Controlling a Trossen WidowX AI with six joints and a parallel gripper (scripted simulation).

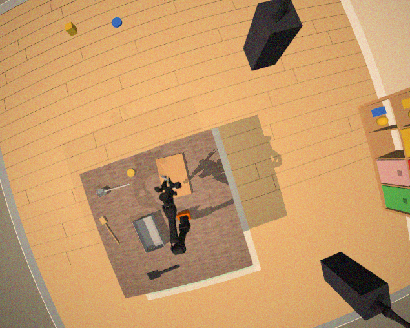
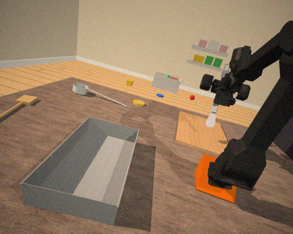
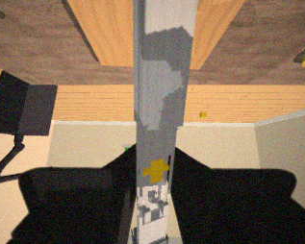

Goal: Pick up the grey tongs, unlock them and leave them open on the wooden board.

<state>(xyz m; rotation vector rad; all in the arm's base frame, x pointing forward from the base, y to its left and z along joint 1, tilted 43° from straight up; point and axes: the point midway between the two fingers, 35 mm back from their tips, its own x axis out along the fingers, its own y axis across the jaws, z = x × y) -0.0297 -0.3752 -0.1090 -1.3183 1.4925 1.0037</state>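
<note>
Now: gripper tip 30 mm to the right of the yellow lock piece and 20 mm below it. Round my gripper tip: black spatula (420 mm ahead, 840 mm to the left, 200 mm below); wooden board (20 mm to the left, 200 mm below); grey roasting tin (370 mm ahead, 430 mm to the left, 180 mm below).
</note>
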